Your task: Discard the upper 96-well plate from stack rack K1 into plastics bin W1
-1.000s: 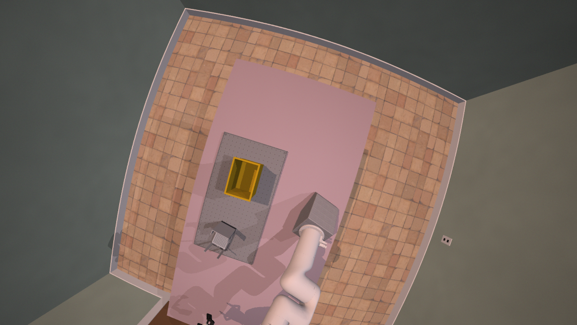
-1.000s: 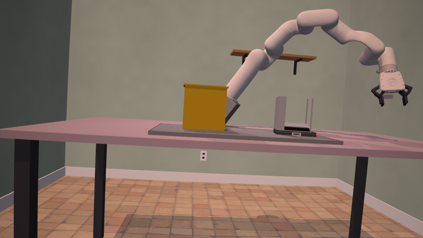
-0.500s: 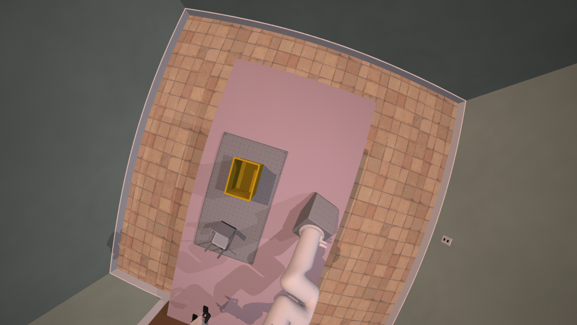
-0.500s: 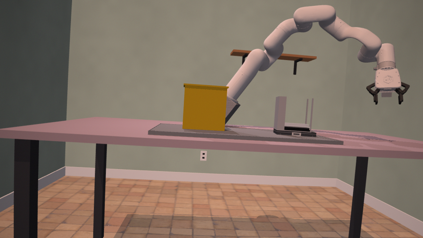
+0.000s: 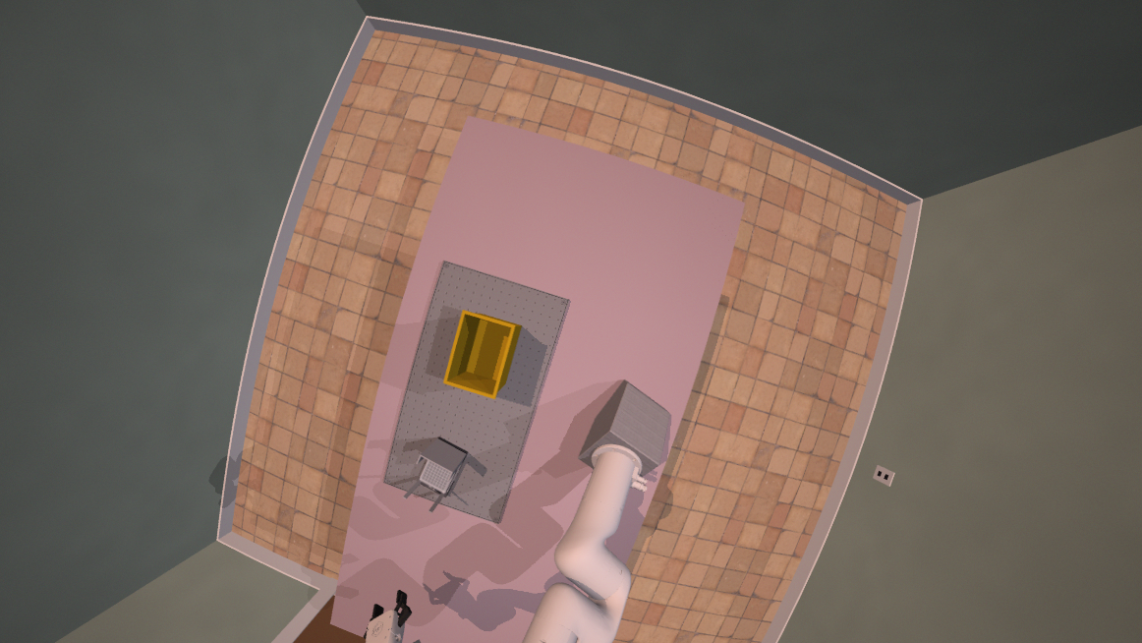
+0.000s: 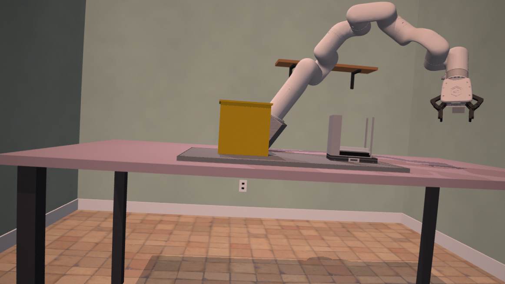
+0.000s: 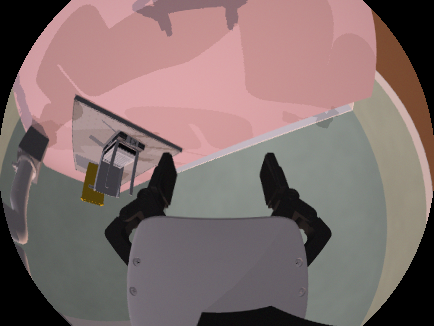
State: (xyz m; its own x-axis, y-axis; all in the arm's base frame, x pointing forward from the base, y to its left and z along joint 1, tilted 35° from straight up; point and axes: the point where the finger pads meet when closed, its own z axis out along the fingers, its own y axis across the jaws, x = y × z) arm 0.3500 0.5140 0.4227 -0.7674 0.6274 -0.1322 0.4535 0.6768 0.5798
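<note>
Right now my hand is 38 cm to the left of the dark plate, 15 cm above it and 4 cm short of it. Round my hand: yellow plastics bin W1: 75 cm to the right, 9 cm below, 6 cm ahead.
</note>
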